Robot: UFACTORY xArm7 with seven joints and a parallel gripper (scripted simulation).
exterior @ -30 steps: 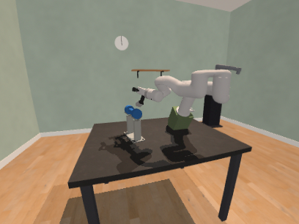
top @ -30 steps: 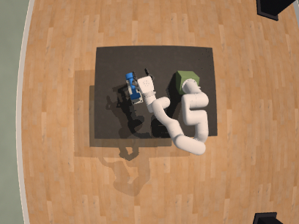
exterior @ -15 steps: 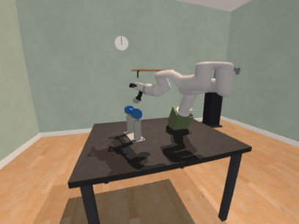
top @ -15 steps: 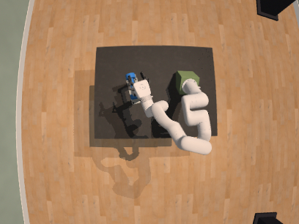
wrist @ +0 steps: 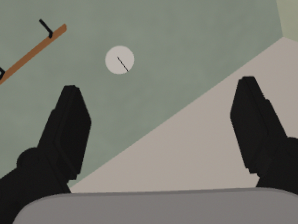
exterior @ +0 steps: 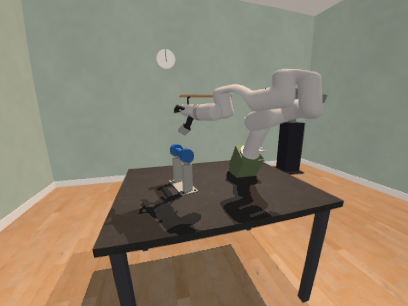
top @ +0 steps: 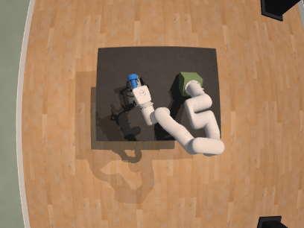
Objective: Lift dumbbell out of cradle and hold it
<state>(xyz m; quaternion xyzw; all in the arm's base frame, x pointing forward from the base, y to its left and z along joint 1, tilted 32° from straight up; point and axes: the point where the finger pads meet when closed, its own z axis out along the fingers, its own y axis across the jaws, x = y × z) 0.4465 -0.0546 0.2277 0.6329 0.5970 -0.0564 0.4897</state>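
Right now the blue dumbbell is 22 cm below my hand and 2 cm ahead of it. From my hand the other things lie so: grey cradle 34 cm below, 2 cm ahead.
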